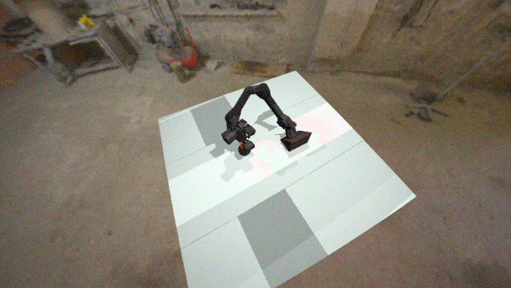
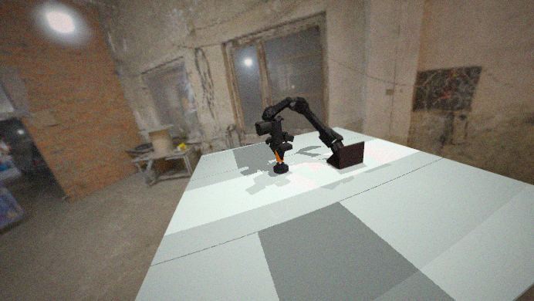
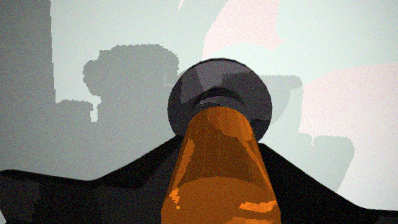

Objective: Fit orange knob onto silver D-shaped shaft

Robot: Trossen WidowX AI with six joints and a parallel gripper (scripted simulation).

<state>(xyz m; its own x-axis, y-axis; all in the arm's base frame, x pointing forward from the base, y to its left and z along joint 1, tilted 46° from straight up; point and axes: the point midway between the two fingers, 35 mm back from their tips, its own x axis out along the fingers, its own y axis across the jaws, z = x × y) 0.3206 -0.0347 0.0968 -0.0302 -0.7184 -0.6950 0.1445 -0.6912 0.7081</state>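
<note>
The round pedestal lies 4 cm below my gripper tip. Round my gripper tip: orange knob (3 cm above).
</note>
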